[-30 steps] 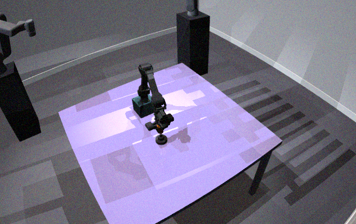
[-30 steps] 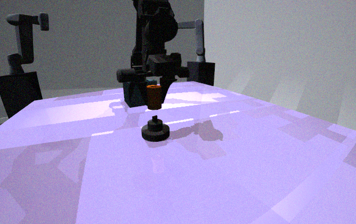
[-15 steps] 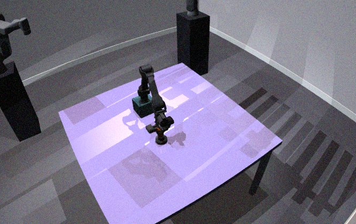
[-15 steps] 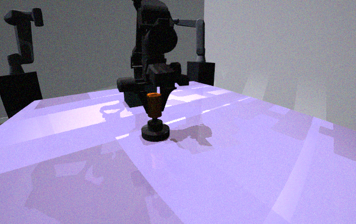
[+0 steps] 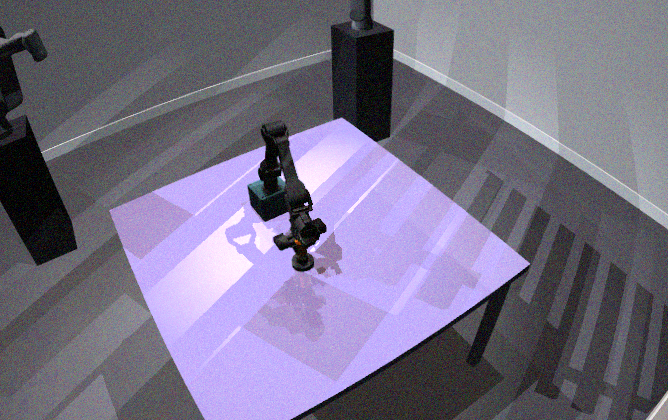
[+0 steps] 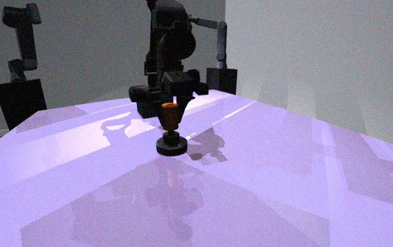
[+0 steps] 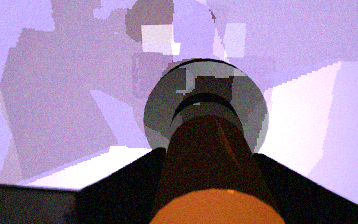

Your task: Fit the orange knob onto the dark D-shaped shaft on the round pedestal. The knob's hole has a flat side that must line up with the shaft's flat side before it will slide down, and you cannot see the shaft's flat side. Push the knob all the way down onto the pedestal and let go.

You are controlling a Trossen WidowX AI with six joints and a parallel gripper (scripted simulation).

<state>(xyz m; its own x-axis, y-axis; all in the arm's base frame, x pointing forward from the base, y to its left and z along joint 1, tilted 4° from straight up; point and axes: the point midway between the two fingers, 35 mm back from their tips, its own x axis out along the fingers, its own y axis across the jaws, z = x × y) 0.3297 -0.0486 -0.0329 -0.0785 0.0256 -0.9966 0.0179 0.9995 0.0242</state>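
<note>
Right now my gripper tip is 2 cm below the orange knob. The rest, counted from my gripper tip: dark round pedestal: 4 cm below.
</note>
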